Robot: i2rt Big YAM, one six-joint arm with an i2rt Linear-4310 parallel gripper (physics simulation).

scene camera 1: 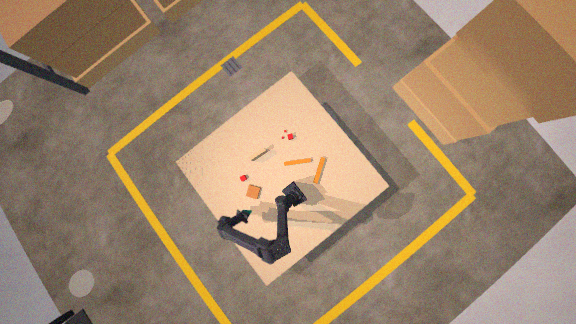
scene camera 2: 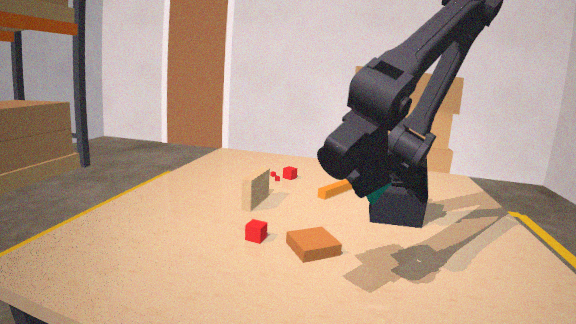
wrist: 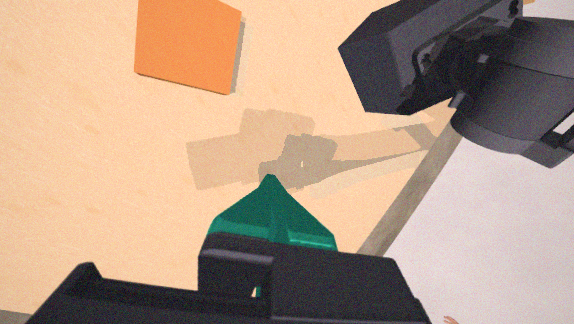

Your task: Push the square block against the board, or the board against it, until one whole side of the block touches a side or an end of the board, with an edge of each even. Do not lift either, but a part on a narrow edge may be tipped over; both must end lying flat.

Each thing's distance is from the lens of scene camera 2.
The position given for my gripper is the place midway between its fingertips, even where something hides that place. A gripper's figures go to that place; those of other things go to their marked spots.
my gripper [scene camera 2: 371, 202]: 0.64 m
square block [scene camera 2: 311, 244]: 0.72 m
board [scene camera 2: 255, 187]: 0.94 m
The marked spots on the board and the square block are 0.30 m apart.
